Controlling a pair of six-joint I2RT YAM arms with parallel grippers.
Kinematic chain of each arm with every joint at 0, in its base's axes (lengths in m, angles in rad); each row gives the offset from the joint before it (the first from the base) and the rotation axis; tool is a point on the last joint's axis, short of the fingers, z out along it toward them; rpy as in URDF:
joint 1: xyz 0 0 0.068 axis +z
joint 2: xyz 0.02 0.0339 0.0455 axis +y
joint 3: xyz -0.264 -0.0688 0 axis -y
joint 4: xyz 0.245 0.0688 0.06 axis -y
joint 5: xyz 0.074 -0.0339 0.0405 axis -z
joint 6: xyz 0.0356 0 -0.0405 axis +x
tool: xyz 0 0 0 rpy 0 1.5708 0
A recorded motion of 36 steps. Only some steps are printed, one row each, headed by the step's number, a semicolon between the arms.
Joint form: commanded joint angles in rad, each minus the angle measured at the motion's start. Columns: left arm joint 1, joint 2, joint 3, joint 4, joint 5, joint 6; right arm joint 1, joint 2, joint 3, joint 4, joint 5, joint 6.
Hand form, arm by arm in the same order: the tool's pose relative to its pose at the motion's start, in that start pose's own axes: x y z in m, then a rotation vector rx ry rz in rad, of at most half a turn. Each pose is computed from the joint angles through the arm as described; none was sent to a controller.
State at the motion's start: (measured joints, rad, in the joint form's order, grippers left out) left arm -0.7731 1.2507 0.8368 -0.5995 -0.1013 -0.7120; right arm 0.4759 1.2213 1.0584 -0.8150 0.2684 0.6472
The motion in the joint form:
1: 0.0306 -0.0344 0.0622 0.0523 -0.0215 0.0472; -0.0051 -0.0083 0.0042 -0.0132 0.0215 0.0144
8: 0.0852 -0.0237 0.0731 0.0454 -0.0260 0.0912; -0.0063 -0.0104 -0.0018 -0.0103 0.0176 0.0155
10: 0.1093 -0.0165 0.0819 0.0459 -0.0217 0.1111; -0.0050 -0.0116 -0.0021 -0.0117 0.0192 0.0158
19: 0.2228 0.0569 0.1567 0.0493 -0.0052 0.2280; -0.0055 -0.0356 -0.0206 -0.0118 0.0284 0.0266
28: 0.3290 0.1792 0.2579 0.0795 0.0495 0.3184; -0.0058 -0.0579 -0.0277 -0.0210 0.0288 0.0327
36: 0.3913 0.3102 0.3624 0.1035 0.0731 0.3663; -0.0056 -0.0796 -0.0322 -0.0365 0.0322 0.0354
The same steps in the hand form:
1: -0.0240 -0.0067 -0.0213 0.0617 -0.1372 0.0059; -0.0011 -0.0027 -0.0029 0.0204 -0.0134 0.0183
8: -0.0340 0.0031 -0.0199 0.0226 -0.1518 0.0063; -0.0002 -0.0033 -0.0021 0.0186 -0.0104 0.0201
10: -0.0393 0.0066 -0.0195 0.0132 -0.1581 0.0069; 0.0001 -0.0033 -0.0024 0.0194 -0.0108 0.0192
19: -0.0712 0.0210 -0.0146 -0.0404 -0.1834 0.0329; 0.0034 -0.0072 -0.0049 0.0238 -0.0207 0.0319
28: -0.1093 0.0345 -0.0005 -0.0532 -0.1921 0.0415; 0.0053 -0.0102 -0.0093 0.0206 -0.0257 0.0399
36: -0.1417 0.0435 0.0190 -0.0709 -0.1946 0.0408; 0.0072 -0.0133 -0.0140 0.0222 -0.0290 0.0429

